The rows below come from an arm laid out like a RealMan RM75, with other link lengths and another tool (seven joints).
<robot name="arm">
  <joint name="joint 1" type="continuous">
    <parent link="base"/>
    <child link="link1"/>
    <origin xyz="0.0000 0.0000 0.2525"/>
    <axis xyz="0 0 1"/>
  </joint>
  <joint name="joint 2" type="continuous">
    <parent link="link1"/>
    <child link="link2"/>
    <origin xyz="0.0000 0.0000 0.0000"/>
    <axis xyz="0 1 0"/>
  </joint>
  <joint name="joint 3" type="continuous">
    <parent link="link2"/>
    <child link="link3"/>
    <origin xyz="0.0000 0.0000 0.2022"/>
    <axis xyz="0 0 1"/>
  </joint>
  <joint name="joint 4" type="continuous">
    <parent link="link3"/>
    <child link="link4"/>
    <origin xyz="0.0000 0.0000 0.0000"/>
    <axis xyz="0 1 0"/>
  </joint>
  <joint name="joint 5" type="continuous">
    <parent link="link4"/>
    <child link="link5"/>
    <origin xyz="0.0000 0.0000 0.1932"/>
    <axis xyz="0 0 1"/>
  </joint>
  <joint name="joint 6" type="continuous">
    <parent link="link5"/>
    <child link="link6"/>
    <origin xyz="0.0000 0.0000 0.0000"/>
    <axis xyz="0 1 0"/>
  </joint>
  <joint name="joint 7" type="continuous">
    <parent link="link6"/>
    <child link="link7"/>
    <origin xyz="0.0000 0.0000 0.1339"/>
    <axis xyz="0 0 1"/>
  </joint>
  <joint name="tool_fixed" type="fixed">
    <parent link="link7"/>
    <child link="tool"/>
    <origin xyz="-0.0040 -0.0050 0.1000" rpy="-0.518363 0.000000 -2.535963"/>
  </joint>
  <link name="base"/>
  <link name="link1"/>
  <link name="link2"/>
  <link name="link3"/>
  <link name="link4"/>
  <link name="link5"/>
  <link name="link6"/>
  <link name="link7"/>
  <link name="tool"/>
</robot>
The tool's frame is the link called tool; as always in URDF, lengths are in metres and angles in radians. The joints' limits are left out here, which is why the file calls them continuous.
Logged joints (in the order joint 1, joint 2, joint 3, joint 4, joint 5, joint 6, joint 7), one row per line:
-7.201, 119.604, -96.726, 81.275, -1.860, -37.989, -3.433
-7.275, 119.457, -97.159, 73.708, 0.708, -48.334, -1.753
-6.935, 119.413, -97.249, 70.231, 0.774, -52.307, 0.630
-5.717, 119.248, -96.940, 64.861, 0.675, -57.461, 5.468
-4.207, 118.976, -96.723, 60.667, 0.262, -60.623, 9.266
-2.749, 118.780, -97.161, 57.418, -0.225, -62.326, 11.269
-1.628, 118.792, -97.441, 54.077, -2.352, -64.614, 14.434
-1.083, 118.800, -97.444, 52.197, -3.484, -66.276, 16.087
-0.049, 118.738, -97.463, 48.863, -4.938, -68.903, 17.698
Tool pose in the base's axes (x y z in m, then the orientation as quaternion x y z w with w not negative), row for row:
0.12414, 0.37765, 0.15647, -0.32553, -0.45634, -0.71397, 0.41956
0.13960, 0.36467, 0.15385, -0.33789, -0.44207, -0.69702, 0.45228
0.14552, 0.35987, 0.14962, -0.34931, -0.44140, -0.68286, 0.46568
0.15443, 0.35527, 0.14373, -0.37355, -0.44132, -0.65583, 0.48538
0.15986, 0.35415, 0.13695, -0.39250, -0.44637, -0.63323, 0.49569
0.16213, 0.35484, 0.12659, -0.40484, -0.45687, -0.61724, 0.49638
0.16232, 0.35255, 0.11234, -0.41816, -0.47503, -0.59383, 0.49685
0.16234, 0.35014, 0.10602, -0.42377, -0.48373, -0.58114, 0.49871
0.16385, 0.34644, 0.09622, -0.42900, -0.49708, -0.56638, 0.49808
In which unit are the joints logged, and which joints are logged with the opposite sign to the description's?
The joints are logged in degrees. Opposite sign: joint 4.
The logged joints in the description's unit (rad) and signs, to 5 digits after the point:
-0.12568, 2.08748, -1.68819, -1.41852, -0.03246, -0.66303, -0.05992
-0.12697, 2.08492, -1.69574, -1.28645, 0.01236, -0.84359, -0.03060
-0.12104, 2.08415, -1.69732, -1.22576, 0.01351, -0.91293, 0.01100
-0.09978, 2.08127, -1.69192, -1.13204, 0.01178, -1.00288, 0.09543
-0.07343, 2.07652, -1.68813, -1.05884, 0.00457, -1.05807, 0.16172
-0.04798, 2.07310, -1.69578, -1.00213, -0.00393, -1.08779, 0.19668
-0.02841, 2.07331, -1.70067, -0.94382, -0.04105, -1.12773, 0.25192
-0.01890, 2.07345, -1.70072, -0.91101, -0.06081, -1.15673, 0.28077
-0.00086, 2.07237, -1.70105, -0.85282, -0.08618, -1.20258, 0.30889

